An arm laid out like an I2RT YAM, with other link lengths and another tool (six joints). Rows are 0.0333 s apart.
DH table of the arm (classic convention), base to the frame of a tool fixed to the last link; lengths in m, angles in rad. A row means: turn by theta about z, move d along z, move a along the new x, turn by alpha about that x. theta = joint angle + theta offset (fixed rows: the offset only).
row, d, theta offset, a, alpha
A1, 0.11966, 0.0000, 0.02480, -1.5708
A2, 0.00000, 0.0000, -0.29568, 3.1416
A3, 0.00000, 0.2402, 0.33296, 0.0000
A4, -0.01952, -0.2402, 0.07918, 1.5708
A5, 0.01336, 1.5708, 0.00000, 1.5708
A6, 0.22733, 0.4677, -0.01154, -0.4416
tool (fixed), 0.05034, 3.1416, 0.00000, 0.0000
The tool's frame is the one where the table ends.
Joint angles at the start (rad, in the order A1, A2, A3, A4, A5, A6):
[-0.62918, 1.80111, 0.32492, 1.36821, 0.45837, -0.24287]
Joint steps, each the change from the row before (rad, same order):
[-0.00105, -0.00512, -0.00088, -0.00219, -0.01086, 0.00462]
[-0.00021, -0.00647, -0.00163, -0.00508, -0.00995, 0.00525]
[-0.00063, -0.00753, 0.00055, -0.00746, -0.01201, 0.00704]
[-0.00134, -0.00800, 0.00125, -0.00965, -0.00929, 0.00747]
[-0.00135, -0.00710, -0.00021, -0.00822, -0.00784, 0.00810]
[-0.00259, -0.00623, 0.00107, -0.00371, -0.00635, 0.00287]
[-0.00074, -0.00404, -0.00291, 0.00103, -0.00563, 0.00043]
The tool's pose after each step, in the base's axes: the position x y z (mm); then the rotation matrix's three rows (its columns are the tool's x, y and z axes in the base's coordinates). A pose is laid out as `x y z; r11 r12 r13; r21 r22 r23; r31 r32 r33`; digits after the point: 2 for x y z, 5 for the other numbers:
377.45 -379.32 27.24; 0.87533 0.09501 0.47410; 0.44812 -0.52768 -0.72162; 0.18162 0.84411 -0.50447
379.47 -377.70 28.10; 0.87025 0.09562 0.48323; 0.45549 -0.52974 -0.71547; 0.18757 0.84275 -0.50457
382.44 -376.35 29.68; 0.86395 0.09506 0.49453; 0.46394 -0.53215 -0.70822; 0.19584 0.84130 -0.50385
384.62 -375.74 31.13; 0.85926 0.09324 0.50298; 0.46919 -0.53542 -0.70228; 0.20382 0.83943 -0.50381
386.03 -375.00 31.97; 0.85526 0.09091 0.51016; 0.47289 -0.53950 -0.69665; 0.21190 0.83707 -0.50440
387.11 -375.42 34.38; 0.85239 0.08795 0.51545; 0.47587 -0.53906 -0.69495; 0.21674 0.83766 -0.50135
387.56 -374.43 35.41; 0.84956 0.08850 0.52002; 0.48010 -0.53813 -0.69276; 0.21853 0.83820 -0.49966

